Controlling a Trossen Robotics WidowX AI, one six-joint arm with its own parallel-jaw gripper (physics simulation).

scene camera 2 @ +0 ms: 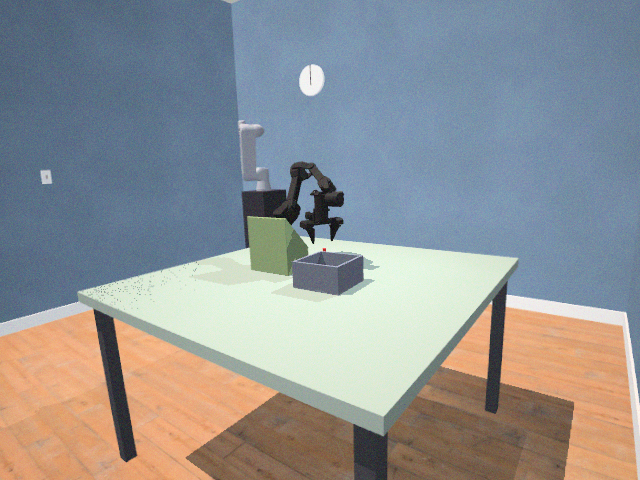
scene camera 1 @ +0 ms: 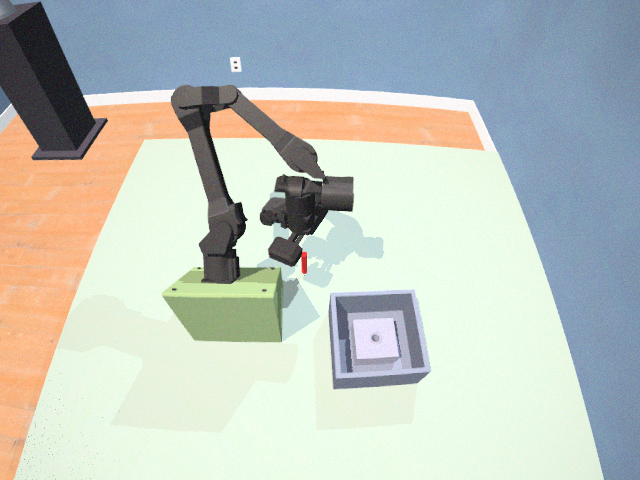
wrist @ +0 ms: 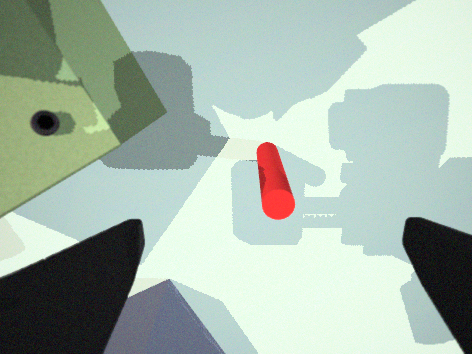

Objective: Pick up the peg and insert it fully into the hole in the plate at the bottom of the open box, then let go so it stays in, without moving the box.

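The red peg stands upright on the table, beside the green base block. My gripper is open and empty, pointing down above the peg. In the wrist view the peg's top lies between the two fingertips sideways and a little above the line joining them. The open grey-blue box stands apart from the peg, at the front right in scene camera 1. Inside it lies the pale plate with a round hole in its middle. The hole is hidden in scene camera 2.
The green base block carries the arm and stands left of the peg and the box. The pale green table bears them all. A dark pedestal stands beyond the table.
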